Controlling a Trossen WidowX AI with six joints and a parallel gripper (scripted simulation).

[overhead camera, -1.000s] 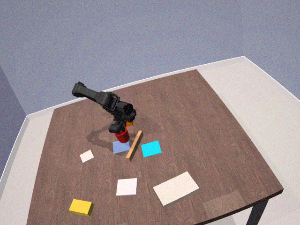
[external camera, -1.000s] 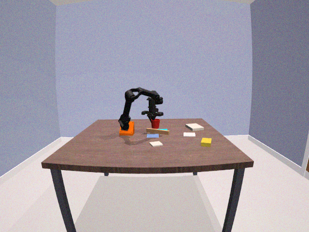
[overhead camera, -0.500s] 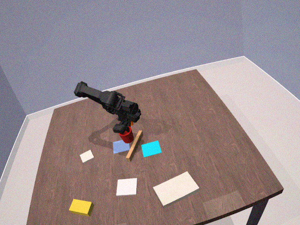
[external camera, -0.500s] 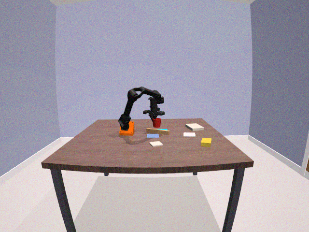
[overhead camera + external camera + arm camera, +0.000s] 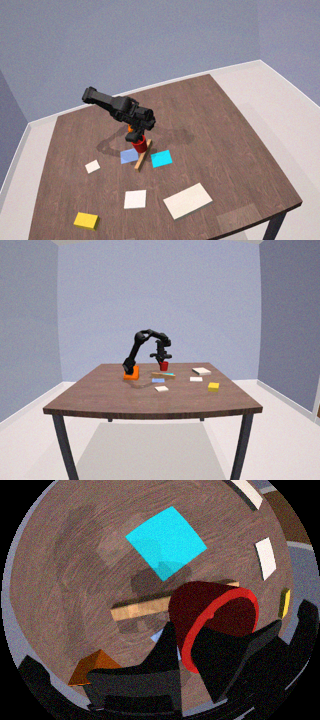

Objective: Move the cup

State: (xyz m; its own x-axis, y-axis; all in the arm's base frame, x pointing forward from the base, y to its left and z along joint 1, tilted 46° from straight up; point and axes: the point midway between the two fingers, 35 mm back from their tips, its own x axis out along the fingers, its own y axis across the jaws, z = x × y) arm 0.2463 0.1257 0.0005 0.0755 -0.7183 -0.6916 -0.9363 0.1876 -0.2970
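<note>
My gripper tip is now 50 mm short of the cyan pad, 80 mm to the right of it and 110 mm above it. Also, from my gripper tip: wooden bar (20 mm ahead, 10 mm to the right, 90 mm below); then red cup (30 mm ahead, 10 mm to the right); then blue pad (10 mm behind, 100 mm to the right, 110 mm below).
</note>
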